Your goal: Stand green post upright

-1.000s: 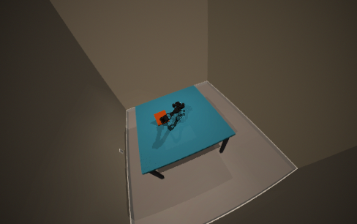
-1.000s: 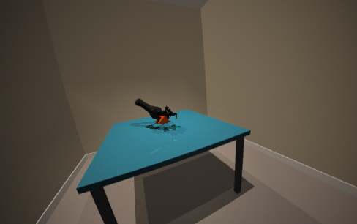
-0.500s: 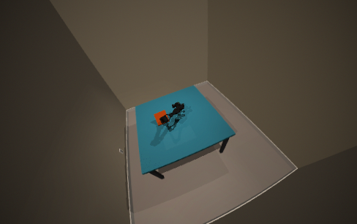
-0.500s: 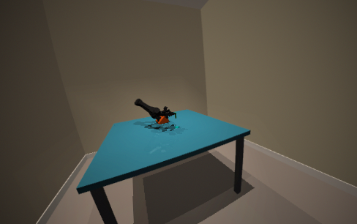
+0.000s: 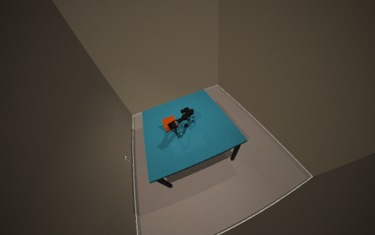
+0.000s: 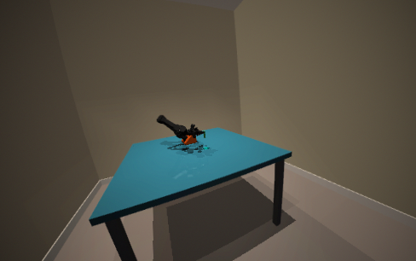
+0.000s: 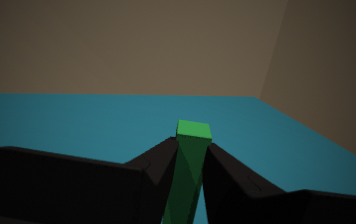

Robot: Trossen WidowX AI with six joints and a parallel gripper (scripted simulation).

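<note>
My gripper tip is now 16 cm above the cyan circle. Also, from my gripper tip: green post 2 cm below.
</note>
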